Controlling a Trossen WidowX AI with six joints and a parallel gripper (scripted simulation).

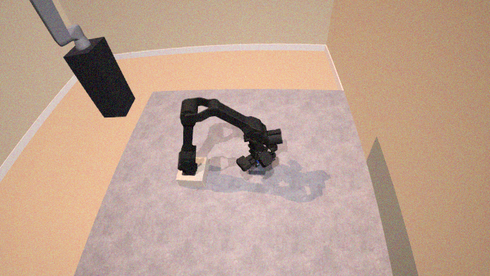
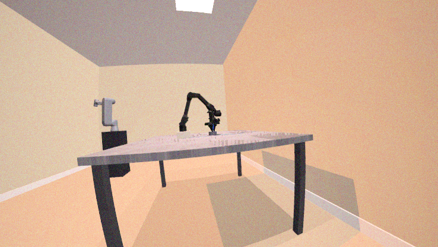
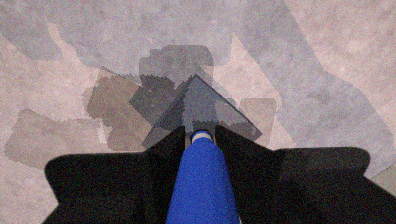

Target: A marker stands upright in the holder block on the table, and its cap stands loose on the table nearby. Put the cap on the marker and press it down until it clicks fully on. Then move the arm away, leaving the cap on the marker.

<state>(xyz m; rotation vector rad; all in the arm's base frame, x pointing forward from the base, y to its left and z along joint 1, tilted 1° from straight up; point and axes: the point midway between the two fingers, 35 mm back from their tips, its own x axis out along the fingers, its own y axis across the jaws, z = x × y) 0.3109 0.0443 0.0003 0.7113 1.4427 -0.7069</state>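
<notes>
The pale ring lies 1 cm to the left of my gripper tip, 1 cm behind it and 1 cm above it. Also, from my gripper tip: holder block: 2 cm below, 1 cm to the left, 1 cm behind; then blue cap: 5 cm above, 1 cm to the left.
</notes>
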